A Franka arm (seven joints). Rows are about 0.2 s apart.
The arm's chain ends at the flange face. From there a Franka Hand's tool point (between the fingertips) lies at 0.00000 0.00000 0.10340 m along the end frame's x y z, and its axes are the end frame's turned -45 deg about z.
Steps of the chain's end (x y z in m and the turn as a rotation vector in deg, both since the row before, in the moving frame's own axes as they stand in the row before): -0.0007, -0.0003, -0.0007, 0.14, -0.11, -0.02; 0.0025, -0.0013, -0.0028, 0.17, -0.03, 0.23; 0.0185, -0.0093, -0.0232, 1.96, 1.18, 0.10; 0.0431, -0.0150, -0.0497, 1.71, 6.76, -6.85; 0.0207, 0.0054, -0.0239, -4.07, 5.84, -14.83; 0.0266, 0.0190, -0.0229, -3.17, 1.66, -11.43
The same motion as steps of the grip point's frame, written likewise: -0.0002, -0.0010, -0.0007, 0.18, 0.02, -0.02; 0.0029, 0.0006, -0.0028, 0.14, 0.10, 0.23; 0.0237, 0.0055, -0.0233, 0.55, 2.22, 0.10; 0.0522, 0.0256, -0.0505, -3.57, 5.99, -6.85; 0.0147, 0.0306, -0.0247, -7.01, 1.25, -14.83; 0.0041, 0.0386, -0.0231, -3.42, -1.07, -11.43
